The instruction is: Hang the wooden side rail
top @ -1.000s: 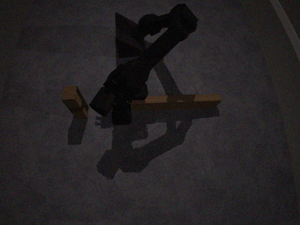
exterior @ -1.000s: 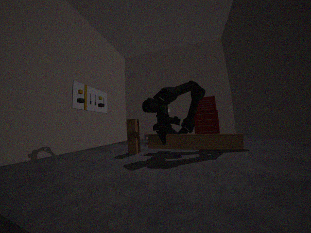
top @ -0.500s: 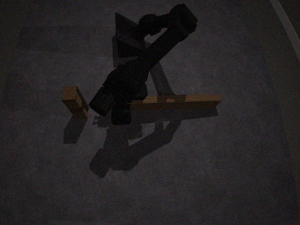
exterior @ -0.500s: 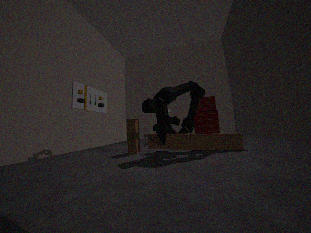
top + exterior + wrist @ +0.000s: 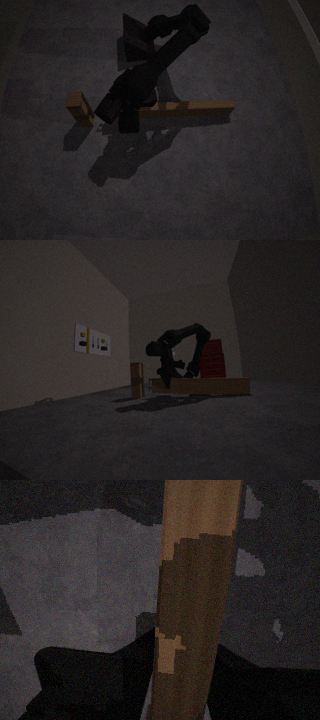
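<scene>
My gripper tip is 160 mm to the left of the headboard post and 40 mm below it.
</scene>
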